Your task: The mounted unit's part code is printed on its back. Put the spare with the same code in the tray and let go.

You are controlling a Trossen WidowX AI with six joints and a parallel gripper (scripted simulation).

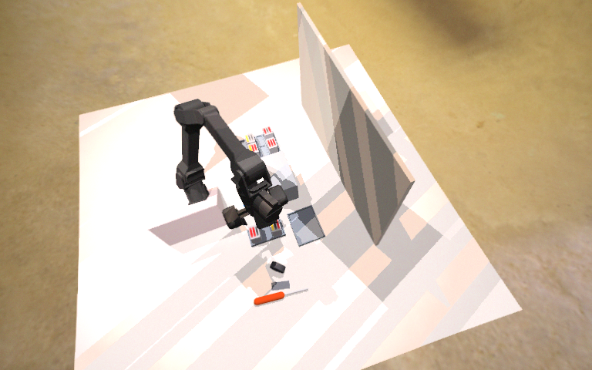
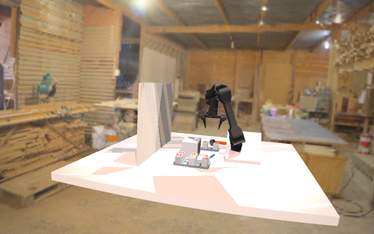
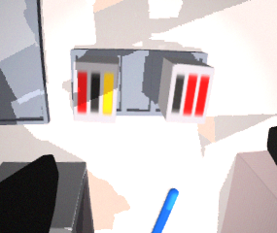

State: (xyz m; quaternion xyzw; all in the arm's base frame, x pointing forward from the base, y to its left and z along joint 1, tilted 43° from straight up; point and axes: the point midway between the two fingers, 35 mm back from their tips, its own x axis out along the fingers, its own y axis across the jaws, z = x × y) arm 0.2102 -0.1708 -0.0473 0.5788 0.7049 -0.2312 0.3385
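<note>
Now: the grey base 140 mm below my gripper tip. The rest, counted from my gripper tip: black puck (130 mm to the right, 130 mm below, 10 mm ahead); white block (190 mm to the left, 100 mm below, 90 mm ahead); dark grey tray (150 mm below, 140 mm ahead).
</note>
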